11 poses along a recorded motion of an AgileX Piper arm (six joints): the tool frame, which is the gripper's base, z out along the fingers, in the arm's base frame.
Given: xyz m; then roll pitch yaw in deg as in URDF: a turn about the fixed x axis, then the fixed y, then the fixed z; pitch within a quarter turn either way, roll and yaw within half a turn.
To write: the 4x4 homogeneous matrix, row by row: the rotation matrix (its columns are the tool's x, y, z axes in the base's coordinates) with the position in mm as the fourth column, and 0 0 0 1 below. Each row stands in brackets. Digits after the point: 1 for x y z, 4 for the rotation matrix.
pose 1, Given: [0.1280 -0.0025 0.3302 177.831 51.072 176.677]
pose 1, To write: [[-0.6273 0.0285 0.7783 128.0], [0.0364 0.9993 -0.0073 -2.5], [-0.7779 0.0238 -0.6279 330.2], [0 0 0 1]]
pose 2, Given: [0.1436 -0.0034 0.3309 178.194 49.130 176.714]
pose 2, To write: [[-0.6533 0.0335 0.7564 143.6], [0.0375 0.9992 -0.0119 -3.4], [-0.7562 0.0206 -0.6540 330.9], [0 0 0 1]]
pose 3, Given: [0.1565 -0.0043 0.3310 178.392 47.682 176.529]
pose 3, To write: [[-0.6720 0.0398 0.7395 156.5], [0.0408 0.9990 -0.0167 -4.3], [-0.7394 0.0189 -0.6730 331.0], [0 0 0 1]]
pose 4, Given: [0.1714 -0.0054 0.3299 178.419 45.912 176.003]
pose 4, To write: [[-0.6941 0.0499 0.7182 171.4], [0.0485 0.9986 -0.0225 -5.4], [-0.7183 0.0192 -0.6955 329.9], [0 0 0 1]]
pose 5, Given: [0.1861 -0.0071 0.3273 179.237 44.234 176.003]
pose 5, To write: [[-0.7148 0.0604 0.6968 186.1], [0.0499 0.9981 -0.0353 -7.1], [-0.6976 0.0095 -0.7164 327.3], [0 0 0 1]]
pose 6, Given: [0.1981 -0.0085 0.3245 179.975 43.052 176.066]
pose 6, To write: [[-0.7290 0.0683 0.6811 198.1], [0.0501 0.9977 -0.0464 -8.5], [-0.6827 0.0003 -0.7307 324.5], [0 0 0 1]]
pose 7, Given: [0.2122 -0.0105 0.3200 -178.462 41.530 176.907]
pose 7, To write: [[-0.7475 0.0717 0.6604 212.2], [0.0404 0.9972 -0.0626 -10.5], [-0.6630 -0.0201 -0.7483 320.0], [0 0 0 1]]
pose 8, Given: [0.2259 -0.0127 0.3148 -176.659 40.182 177.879]
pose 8, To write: [[-0.7635 0.0745 0.6415 225.9], [0.0283 0.9962 -0.0821 -12.7], [-0.6452 -0.0445 -0.7627 314.8], [0 0 0 1]]
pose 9, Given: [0.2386 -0.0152 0.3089 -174.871 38.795 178.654]
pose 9, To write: [[-0.7792 0.0794 0.6218 238.6], [0.0183 0.9944 -0.1040 -15.2], [-0.6265 -0.0697 -0.7763 308.9], [0 0 0 1]]
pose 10, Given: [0.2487 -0.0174 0.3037 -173.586 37.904 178.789]
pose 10, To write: [[-0.7889 0.0896 0.6080 248.7], [0.0167 0.9921 -0.1246 -17.4], [-0.6143 -0.0881 -0.7841 303.7], [0 0 0 1]]
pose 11, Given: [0.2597 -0.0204 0.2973 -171.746 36.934 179.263]
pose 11, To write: [[-0.7993 0.0990 0.5928 259.7], [0.0103 0.9884 -0.1512 -20.4], [-0.6009 -0.1148 -0.7910 297.3], [0 0 0 1]]
